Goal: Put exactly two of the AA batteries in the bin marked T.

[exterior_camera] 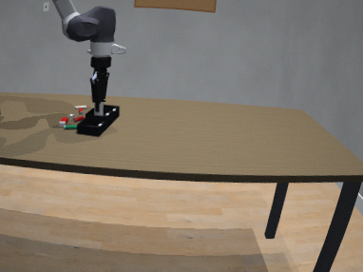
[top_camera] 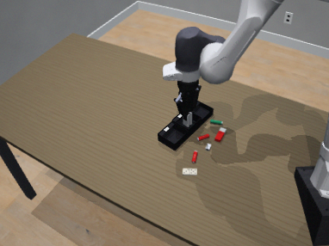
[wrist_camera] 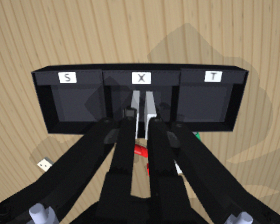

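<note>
The black bin row is 30 mm below my hand. The rest, counted from my hand: red-and-white block 130 mm behind, 40 mm to the right, 40 mm below; green battery 80 mm behind, 90 mm to the right, 40 mm below; grey piece 130 mm behind, 50 mm to the left, 40 mm below.
</note>
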